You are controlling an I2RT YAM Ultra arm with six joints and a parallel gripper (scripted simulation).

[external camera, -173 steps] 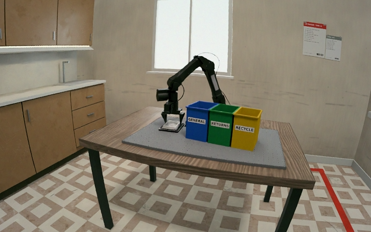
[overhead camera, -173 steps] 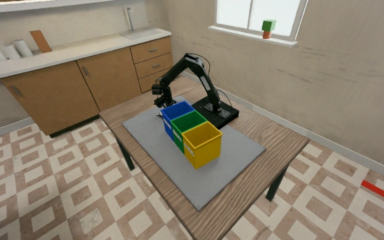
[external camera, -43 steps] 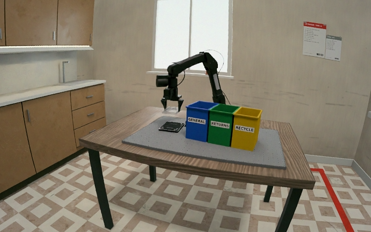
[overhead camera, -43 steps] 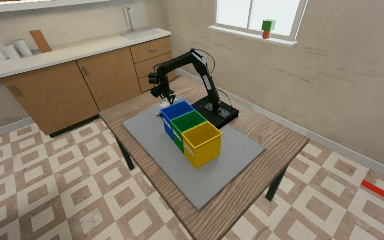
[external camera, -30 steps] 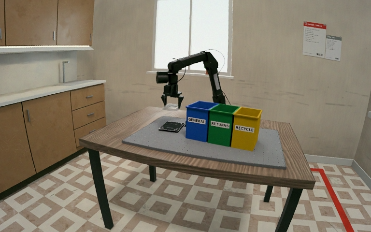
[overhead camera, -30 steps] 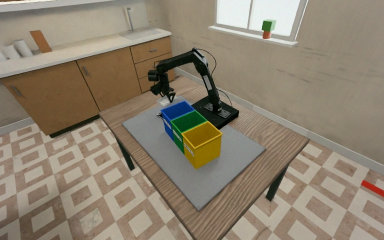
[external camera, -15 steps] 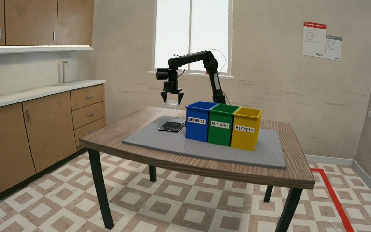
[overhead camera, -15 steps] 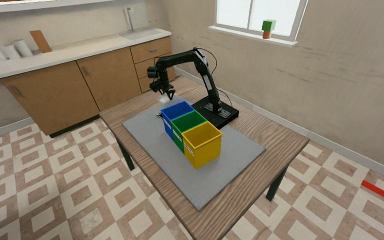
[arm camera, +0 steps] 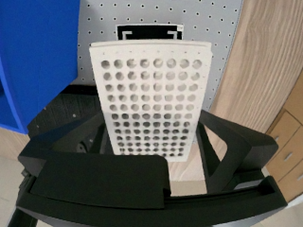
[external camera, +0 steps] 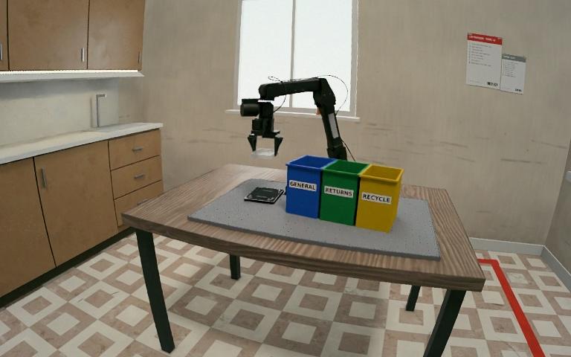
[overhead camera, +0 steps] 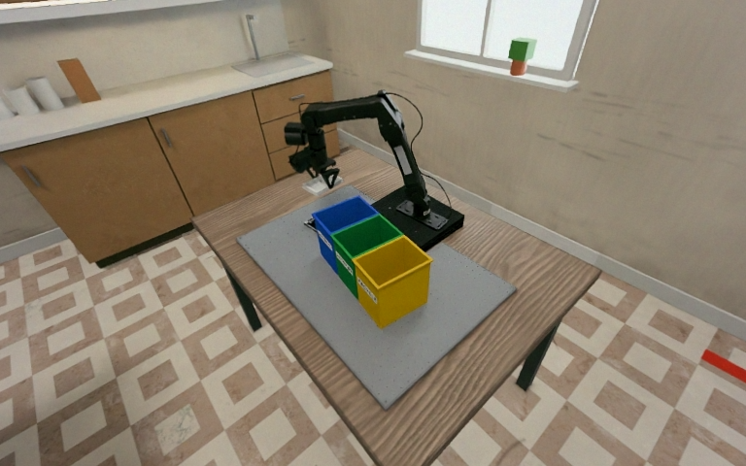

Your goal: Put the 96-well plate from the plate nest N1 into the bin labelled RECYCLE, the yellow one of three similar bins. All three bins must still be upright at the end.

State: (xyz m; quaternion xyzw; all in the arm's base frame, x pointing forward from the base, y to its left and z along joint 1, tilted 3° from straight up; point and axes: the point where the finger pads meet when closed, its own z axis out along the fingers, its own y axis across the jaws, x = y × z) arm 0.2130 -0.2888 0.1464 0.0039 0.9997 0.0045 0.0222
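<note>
Now: hand 140 mm short of the yellow recycle bin, 450 mm to the right of it and 90 mm above it. Round my hand: black plate nest (170 mm below); then blue general bin (80 mm ahead, 200 mm to the left, 90 mm below); then white 96-well plate (right at my hand).
</note>
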